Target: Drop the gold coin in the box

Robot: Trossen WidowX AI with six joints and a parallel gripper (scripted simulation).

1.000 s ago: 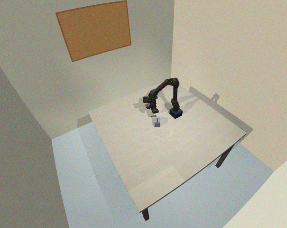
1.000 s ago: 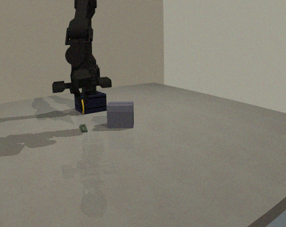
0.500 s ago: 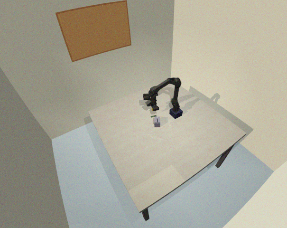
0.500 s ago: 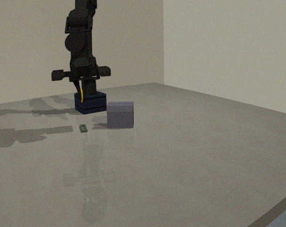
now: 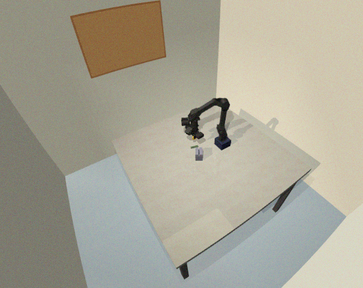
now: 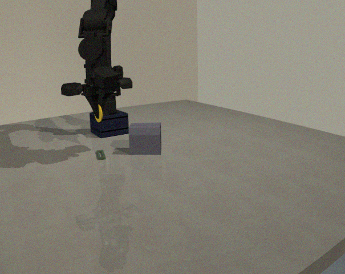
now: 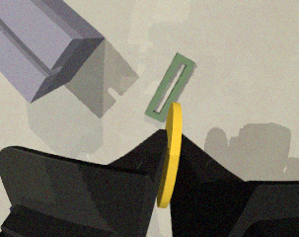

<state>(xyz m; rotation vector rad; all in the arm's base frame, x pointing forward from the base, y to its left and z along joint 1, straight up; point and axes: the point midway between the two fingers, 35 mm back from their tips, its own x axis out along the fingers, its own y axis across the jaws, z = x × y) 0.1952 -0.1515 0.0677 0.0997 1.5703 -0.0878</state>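
The gold coin lies 1 cm above my gripper tip.
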